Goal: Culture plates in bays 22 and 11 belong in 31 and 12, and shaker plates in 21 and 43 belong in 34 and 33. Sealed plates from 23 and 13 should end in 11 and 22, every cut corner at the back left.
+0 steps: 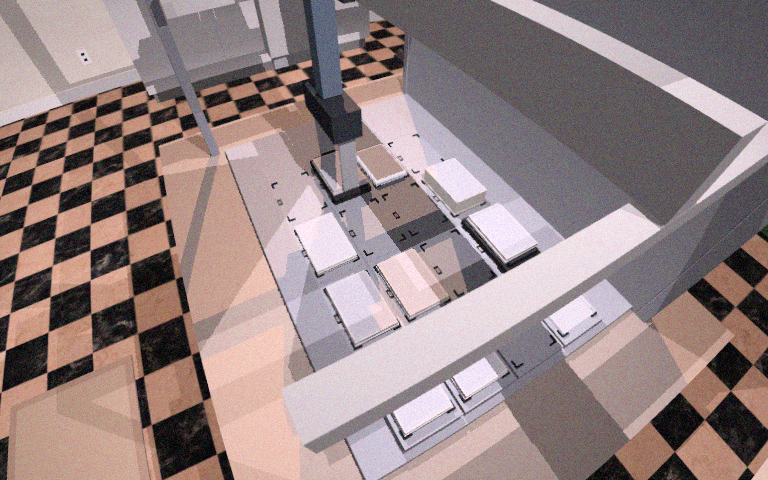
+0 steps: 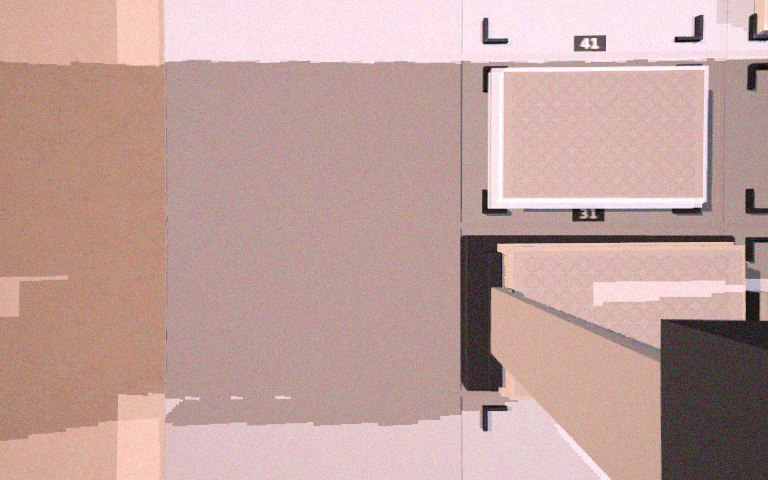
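Seen in the pictures: gripper, fingertip midpoint: (image 1: 338,169) (image 2: 621,321); robot's base, origin of the base link: (image 1: 273,185).
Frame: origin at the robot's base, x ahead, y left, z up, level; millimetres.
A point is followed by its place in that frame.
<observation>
My gripper (image 1: 338,176) @[z 33, x 64, y 150 mm] (image 2: 620,325) @[z 33, x 64, y 150 mm] is at bay 21, shut on the shaker plate (image 1: 327,169) @[z 37, x 55, y 125 mm] (image 2: 557,271) @[z 37, x 27, y 177 mm] and holds it by its ends, low over the black nest (image 2: 481,316) @[z 19, x -9, y 149 mm]. Any gap underneath is unclear. A culture plate (image 1: 381,163) @[z 14, x 74, y 258 mm] (image 2: 603,135) @[z 14, x 65, y 256 mm] sits in bay 31, and another culture plate (image 1: 325,242) @[z 16, x 235, y 42 mm] is in bay 12. The sealed plates are in bay 13, a pale plate (image 1: 361,308) @[z 14, x 401, y 40 mm], and bay 23, a pinkish plate (image 1: 411,283) @[z 14, x 399, y 145 mm]. The other shaker plate (image 1: 501,232) @[z 37, x 397, y 357 mm] stands in bay 43 on a black nest. Cut corners are too small to make out.
A thick pale plate (image 1: 455,183) @[z 42, x 241, y 355 mm] stands in bay 42. Beyond the front beam (image 1: 470,322) @[z 400, x 622, y 21 mm] are plates in bay 14 (image 1: 423,408) @[z 29, x 600, y 43 mm], bay 24 (image 1: 477,376) @[z 29, x 601, y 142 mm] and bay 44 (image 1: 570,314) @[z 22, x 599, y 358 mm]. A tall grey wall (image 1: 481,130) @[z 76, x 143, y 500 mm] runs along the right side.
</observation>
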